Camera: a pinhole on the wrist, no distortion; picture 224 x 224 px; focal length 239.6 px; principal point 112.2 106.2 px. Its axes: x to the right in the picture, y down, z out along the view. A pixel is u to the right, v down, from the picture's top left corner.
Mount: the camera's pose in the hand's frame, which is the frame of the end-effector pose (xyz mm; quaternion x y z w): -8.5 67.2 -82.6 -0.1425 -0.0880 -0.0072 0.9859
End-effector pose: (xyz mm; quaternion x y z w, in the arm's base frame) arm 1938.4 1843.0 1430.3 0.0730 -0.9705 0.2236 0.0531
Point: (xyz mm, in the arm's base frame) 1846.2 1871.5 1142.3
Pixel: 195.4 106.9
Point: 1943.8 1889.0 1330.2
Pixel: 130.1 61.3
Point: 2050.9 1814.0 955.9
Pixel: 81.1 78.2
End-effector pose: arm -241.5 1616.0 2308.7 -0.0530 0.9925 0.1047 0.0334
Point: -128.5 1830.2 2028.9
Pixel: 95.7 78.1
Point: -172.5 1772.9 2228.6
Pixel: 75.9 107.0
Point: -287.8 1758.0 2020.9
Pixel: 198.4 46.6
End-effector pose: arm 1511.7 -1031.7 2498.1 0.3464 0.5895 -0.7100 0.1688
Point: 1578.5 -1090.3 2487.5
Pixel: 72.4 32.5
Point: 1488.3 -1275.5 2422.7
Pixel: 184.6 61.7
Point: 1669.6 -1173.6 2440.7
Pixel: 48.2 172.5
